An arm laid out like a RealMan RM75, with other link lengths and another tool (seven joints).
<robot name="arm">
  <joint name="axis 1" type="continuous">
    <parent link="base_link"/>
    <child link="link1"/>
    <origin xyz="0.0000 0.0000 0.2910" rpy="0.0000 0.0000 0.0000"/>
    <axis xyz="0 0 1"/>
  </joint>
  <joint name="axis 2" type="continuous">
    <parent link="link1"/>
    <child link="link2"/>
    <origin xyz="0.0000 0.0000 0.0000" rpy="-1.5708 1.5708 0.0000"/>
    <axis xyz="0 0 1"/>
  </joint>
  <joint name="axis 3" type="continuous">
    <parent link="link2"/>
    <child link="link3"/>
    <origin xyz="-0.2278 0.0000 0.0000" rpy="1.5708 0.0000 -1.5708"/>
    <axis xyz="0 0 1"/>
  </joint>
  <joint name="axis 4" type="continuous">
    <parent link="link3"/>
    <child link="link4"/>
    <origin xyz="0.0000 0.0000 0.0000" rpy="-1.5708 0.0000 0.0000"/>
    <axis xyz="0 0 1"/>
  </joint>
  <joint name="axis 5" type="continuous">
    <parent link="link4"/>
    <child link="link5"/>
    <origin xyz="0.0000 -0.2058 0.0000" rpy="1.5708 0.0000 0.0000"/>
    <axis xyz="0 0 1"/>
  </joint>
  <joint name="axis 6" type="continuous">
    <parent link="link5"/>
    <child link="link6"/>
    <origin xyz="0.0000 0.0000 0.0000" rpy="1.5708 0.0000 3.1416"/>
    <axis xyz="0 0 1"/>
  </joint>
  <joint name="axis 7" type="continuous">
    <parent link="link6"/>
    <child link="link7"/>
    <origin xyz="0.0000 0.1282 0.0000" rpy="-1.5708 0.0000 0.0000"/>
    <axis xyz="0 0 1"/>
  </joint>
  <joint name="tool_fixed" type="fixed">
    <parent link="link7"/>
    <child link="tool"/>
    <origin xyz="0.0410 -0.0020 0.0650" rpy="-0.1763 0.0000 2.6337"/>
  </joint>
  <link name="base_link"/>
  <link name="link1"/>
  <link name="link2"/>
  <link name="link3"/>
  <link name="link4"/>
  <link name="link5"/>
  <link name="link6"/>
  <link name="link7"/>
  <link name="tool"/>
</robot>
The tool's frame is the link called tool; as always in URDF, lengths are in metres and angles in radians. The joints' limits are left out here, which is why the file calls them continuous.
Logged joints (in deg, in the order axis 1, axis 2, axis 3, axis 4, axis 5, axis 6, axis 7), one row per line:
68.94 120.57 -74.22 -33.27 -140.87 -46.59 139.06
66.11 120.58 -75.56 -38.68 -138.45 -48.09 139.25
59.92 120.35 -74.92 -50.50 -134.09 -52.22 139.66
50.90 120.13 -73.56 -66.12 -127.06 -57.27 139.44
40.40 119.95 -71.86 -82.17 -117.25 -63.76 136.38
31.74 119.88 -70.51 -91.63 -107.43 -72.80 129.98
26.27 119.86 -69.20 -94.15 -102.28 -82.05 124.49
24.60 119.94 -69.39 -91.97 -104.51 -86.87 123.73
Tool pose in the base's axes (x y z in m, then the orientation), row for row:
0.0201 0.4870 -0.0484 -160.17 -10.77 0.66
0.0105 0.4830 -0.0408 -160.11 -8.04 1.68
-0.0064 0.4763 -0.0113 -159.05 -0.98 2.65
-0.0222 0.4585 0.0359 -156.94 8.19 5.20
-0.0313 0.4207 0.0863 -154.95 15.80 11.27
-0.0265 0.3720 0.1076 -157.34 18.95 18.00
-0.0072 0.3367 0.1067 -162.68 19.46 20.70
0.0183 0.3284 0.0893 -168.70 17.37 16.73
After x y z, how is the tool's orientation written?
As angles about the fixed x, y, z axes (roll, pitch, yaw), in degrees.
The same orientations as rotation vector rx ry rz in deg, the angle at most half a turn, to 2 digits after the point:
-159.47 -3.55 -14.87
-159.62 -4.31 -10.81
-158.98 -3.93 -0.68
-156.81 -4.83 12.67
-154.54 -10.45 24.76
-156.66 -19.47 30.95
-161.62 -25.18 32.06
-167.72 -22.08 28.00

